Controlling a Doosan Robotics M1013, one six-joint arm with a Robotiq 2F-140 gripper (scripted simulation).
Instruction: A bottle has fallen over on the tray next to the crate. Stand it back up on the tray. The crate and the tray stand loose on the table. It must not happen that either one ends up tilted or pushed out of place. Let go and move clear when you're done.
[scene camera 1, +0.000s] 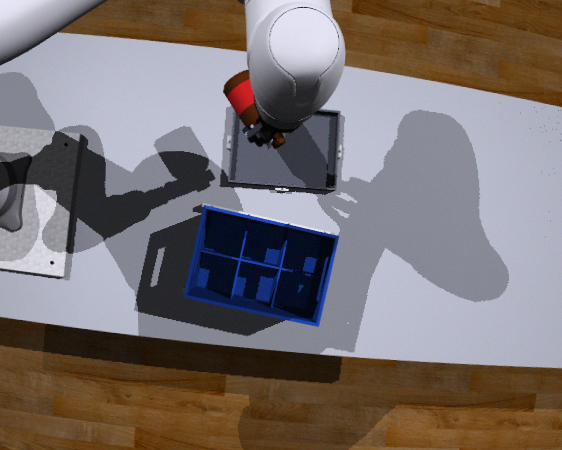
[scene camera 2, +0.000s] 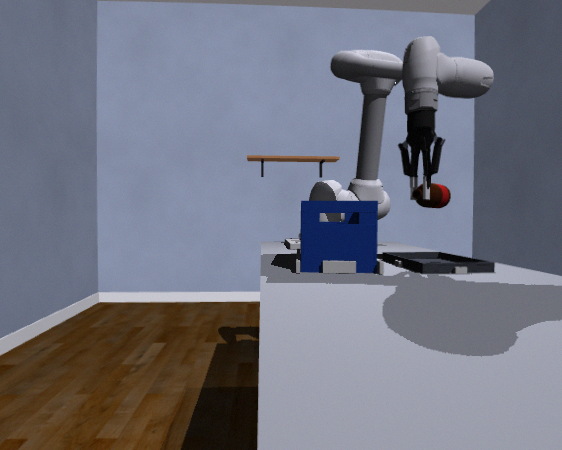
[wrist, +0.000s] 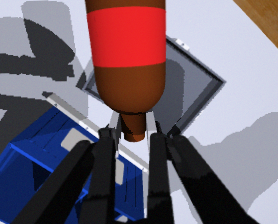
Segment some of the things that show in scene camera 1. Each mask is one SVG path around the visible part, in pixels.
A dark tray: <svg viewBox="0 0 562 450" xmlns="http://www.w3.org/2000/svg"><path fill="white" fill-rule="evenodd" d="M341 111L319 109L310 119L303 122L299 128L288 134L288 137L284 139L286 141L284 145L277 149L274 149L271 145L271 148L267 149L265 145L258 147L255 143L249 143L242 132L245 126L234 110L228 183L336 191Z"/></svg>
A bottle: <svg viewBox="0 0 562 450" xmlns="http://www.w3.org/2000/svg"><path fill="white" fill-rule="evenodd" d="M282 133L274 135L272 143L274 149L277 149L286 142ZM244 70L234 75L225 83L223 93L245 127L252 124L256 126L258 113L254 106L249 70Z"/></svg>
A blue crate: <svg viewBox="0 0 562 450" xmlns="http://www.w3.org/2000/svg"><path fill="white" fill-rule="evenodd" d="M204 205L183 298L319 327L339 236ZM204 252L198 274L199 253Z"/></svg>
